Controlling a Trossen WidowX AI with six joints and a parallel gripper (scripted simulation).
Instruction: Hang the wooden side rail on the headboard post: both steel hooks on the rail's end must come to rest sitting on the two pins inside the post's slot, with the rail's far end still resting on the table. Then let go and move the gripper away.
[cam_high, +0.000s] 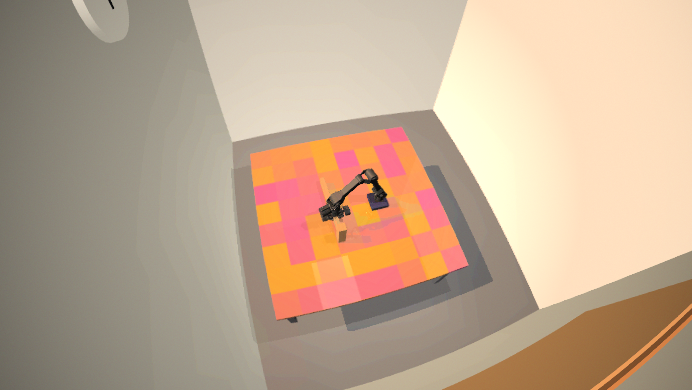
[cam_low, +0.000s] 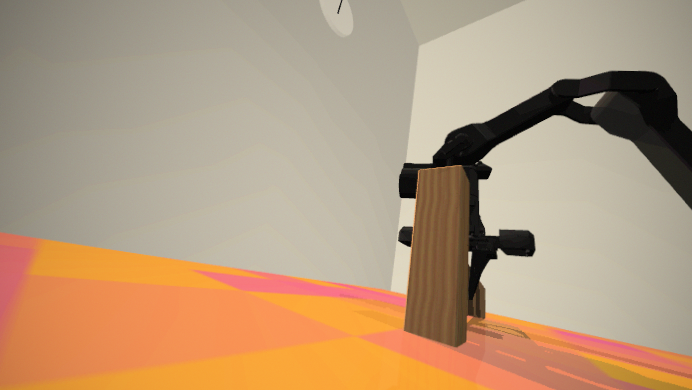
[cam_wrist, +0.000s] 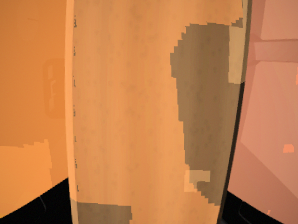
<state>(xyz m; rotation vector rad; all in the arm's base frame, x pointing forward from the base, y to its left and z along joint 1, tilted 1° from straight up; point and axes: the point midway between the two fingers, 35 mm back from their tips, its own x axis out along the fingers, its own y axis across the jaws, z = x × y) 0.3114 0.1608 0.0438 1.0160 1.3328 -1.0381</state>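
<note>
Now: the wooden headboard post 12 cm to the left of my gripper tip, 4 cm above it and 3 cm behind it.
</note>
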